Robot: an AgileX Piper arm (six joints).
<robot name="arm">
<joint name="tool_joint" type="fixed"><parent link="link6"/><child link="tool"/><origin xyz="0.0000 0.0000 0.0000" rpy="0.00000 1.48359 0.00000"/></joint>
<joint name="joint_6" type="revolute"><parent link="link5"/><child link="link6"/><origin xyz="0.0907 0.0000 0.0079"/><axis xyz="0.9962 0 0.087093"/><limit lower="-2.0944" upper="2.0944"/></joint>
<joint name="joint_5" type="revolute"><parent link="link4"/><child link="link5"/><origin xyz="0.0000 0.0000 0.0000"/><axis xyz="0 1 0"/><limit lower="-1.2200" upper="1.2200"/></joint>
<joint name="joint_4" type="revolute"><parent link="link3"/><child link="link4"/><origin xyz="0.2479 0.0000 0.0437"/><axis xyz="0.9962 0 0.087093"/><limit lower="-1.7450" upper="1.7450"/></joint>
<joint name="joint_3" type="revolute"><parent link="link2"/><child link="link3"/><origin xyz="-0.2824 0.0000 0.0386"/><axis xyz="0 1 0"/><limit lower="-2.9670" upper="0.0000"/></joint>
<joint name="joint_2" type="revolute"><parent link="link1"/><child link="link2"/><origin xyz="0.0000 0.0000 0.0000"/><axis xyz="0 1 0"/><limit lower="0.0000" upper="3.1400"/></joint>
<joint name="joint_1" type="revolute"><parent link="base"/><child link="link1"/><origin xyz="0.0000 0.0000 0.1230"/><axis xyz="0 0 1"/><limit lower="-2.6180" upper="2.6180"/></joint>
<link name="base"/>
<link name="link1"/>
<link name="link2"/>
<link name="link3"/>
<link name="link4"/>
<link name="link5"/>
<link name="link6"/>
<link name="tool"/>
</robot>
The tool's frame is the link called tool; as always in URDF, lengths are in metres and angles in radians.
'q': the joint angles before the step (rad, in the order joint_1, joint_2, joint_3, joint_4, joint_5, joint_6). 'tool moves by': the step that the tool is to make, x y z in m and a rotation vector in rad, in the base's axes. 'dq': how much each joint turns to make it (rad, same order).
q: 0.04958 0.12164 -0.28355 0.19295 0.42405 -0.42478
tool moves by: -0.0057 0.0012 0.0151 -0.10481 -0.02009 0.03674
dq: 0.00526 0.00036 -0.06217 0.00798 0.05795 -0.11218
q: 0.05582 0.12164 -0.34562 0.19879 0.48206 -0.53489
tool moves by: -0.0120 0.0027 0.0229 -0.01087 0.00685 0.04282
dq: 0.00541 0.00077 -0.10432 0.02757 0.11669 -0.02800
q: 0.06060 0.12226 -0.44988 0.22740 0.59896 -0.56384
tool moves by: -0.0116 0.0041 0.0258 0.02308 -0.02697 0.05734
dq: 0.00909 0.01277 -0.10337 0.06332 0.06874 -0.02828
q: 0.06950 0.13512 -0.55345 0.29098 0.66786 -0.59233
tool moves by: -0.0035 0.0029 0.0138 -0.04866 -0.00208 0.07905
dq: 0.04698 0.03146 -0.06174 0.02206 0.04673 -0.06265
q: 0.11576 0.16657 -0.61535 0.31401 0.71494 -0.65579
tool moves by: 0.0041 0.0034 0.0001 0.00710 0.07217 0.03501
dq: 0.00661 0.03764 -0.01720 0.02736 0.05307 0.00056
